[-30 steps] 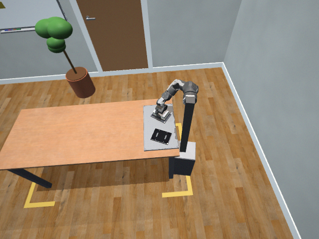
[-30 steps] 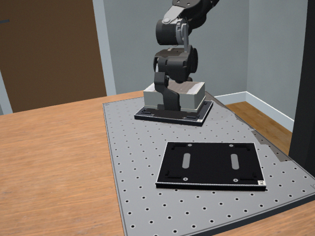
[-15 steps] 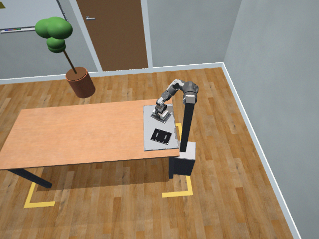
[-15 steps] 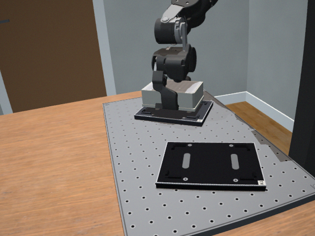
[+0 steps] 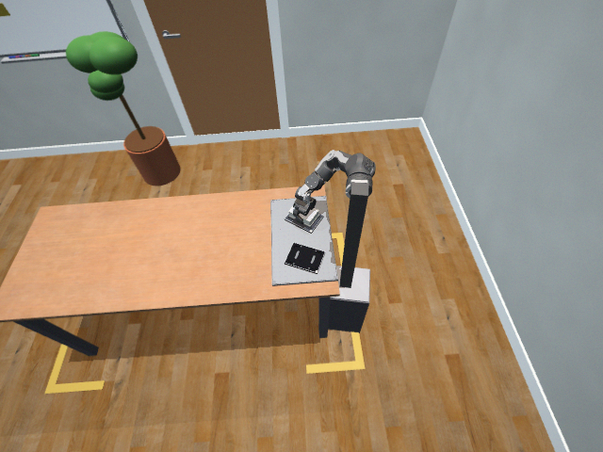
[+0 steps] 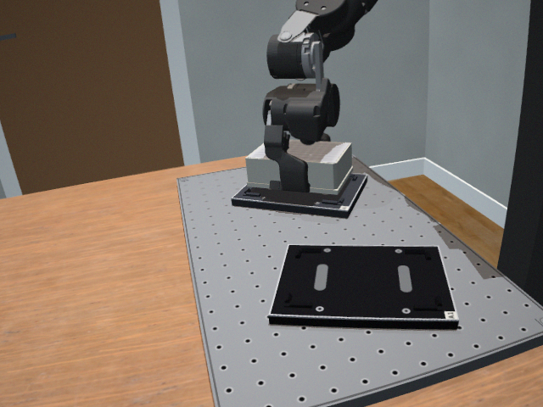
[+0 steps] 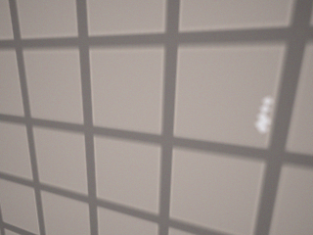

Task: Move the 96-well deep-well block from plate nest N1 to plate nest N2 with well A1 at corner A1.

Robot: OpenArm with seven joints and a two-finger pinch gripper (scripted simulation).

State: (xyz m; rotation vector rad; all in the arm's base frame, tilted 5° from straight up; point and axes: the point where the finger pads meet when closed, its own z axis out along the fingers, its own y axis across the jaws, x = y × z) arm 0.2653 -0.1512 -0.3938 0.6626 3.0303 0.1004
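My hand is 20 mm above the black nest N2. Also, from my hand: black nest N1: 40 mm behind, 230 mm to the left, 20 mm below; then A1 label: 100 mm behind, 300 mm to the left, 20 mm below; then white 96-well deep-well block: 20 mm above.
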